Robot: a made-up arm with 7 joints. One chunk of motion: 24 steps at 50 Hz.
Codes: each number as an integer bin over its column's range. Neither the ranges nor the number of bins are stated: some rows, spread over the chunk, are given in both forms.
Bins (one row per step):
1: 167 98 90 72 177 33
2: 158 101 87 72 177 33
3: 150 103 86 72 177 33
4: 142 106 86 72 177 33
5: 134 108 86 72 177 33
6: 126 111 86 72 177 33
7: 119 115 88 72 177 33
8: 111 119 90 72 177 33
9: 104 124 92 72 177 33
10: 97 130 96 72 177 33
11: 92 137 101 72 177 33
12: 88 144 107 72 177 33
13: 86 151 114 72 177 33
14: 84 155 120 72 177 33
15: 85 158 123 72 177 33
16: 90 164 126 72 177 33
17: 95 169 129 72 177 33
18: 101 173 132 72 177 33
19: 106 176 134 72 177 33
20: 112 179 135 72 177 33
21: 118 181 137 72 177 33
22: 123 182 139 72 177 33
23: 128 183 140 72 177 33
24: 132 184 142 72 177 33
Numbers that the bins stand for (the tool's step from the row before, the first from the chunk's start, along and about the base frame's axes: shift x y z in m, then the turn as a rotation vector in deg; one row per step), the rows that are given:
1: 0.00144 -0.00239 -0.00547 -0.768 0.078 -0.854
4: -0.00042 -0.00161 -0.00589 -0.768 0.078 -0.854
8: -0.00273 -0.00033 -0.00547 -0.768 0.078 -0.854
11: -0.00415 0.00143 -0.00431 -0.768 0.078 -0.854
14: -0.00474 0.00320 -0.00229 -0.768 0.078 -0.854
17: -0.00392 0.00457 -0.00134 -0.768 0.078 -0.854
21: -0.00221 0.00575 -0.00049 -0.768 0.078 -0.854
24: -0.00116 0.00604 0.00004 -0.768 0.078 -0.854
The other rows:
2: 0.00077 -0.00210 -0.00579 -0.768 0.078 -0.854
3: 0.00018 -0.00190 -0.00589 -0.768 0.078 -0.854
5: -0.00102 -0.00141 -0.00589 -0.768 0.078 -0.854
6: -0.00161 -0.00112 -0.00589 -0.768 0.078 -0.854
7: -0.00213 -0.00073 -0.00568 -0.768 0.078 -0.854
9: -0.00325 0.00016 -0.00526 -0.768 0.078 -0.854
10: -0.00377 0.00075 -0.00484 -0.768 0.078 -0.854
12: -0.00444 0.00212 -0.00367 -0.768 0.078 -0.854
13: -0.00459 0.00280 -0.00293 -0.768 0.078 -0.854
15: -0.00467 0.00349 -0.00198 -0.768 0.078 -0.854
16: -0.00429 0.00408 -0.00166 -0.768 0.078 -0.854
18: -0.00347 0.00496 -0.00102 -0.768 0.078 -0.854
19: -0.00310 0.00525 -0.00081 -0.768 0.078 -0.854
20: -0.00265 0.00555 -0.00071 -0.768 0.078 -0.854
22: -0.00184 0.00584 -0.00028 -0.768 0.078 -0.854
23: -0.00146 0.00594 -0.00018 -0.768 0.078 -0.854

